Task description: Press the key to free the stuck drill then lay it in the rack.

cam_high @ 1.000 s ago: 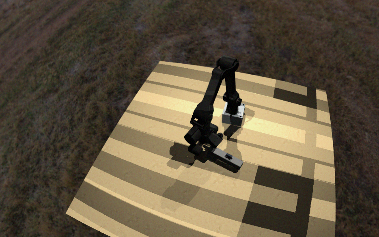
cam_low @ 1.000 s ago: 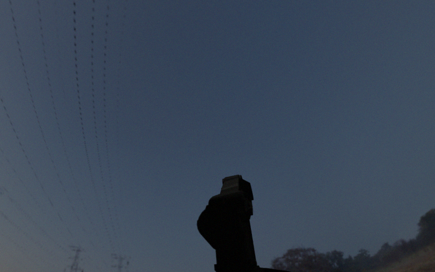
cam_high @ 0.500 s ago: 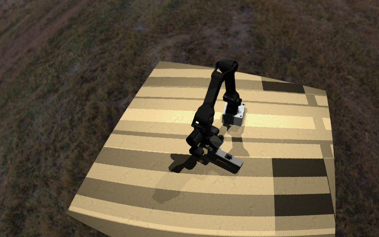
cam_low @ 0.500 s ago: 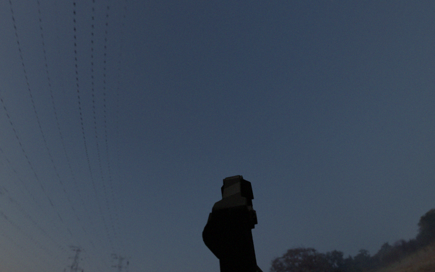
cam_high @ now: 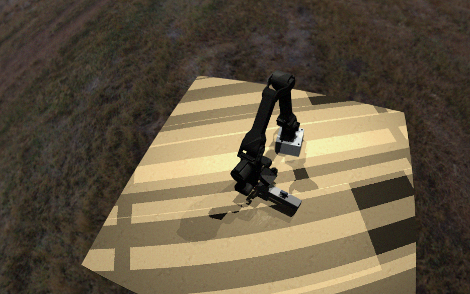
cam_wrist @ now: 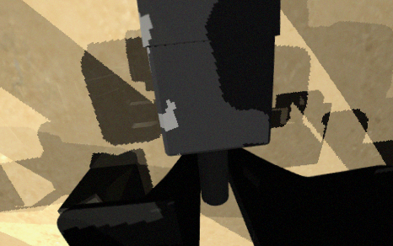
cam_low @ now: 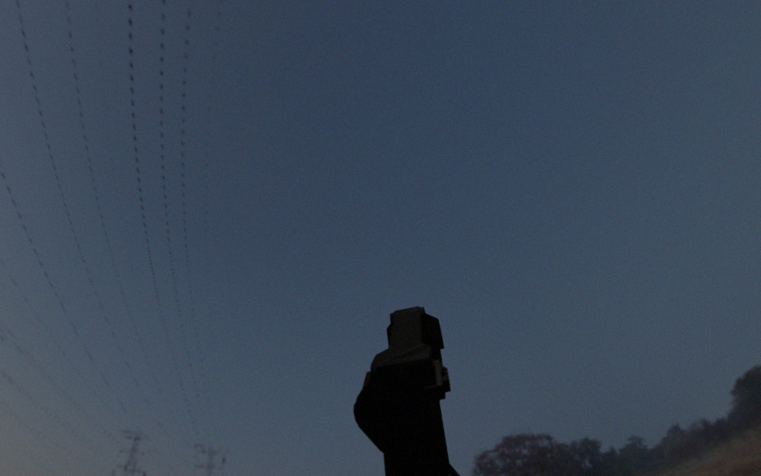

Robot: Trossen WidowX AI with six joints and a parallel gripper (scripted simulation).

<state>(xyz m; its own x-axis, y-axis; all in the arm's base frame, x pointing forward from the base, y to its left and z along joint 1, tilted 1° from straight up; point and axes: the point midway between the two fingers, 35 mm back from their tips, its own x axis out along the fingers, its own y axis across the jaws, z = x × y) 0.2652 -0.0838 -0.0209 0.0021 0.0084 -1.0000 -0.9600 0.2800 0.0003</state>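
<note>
Now: gripper tip 1 cm short of the drill, 5 cm to the right of it and 3 cm below it. From my gripper tip the other things lie so: grey housing (3 cm ahead, 11 cm to the left, 2 cm above); then dark key (4 cm ahead, 13 cm to the left, 3 cm above); then grey rack (9 cm behind, 3 cm to the right).
</note>
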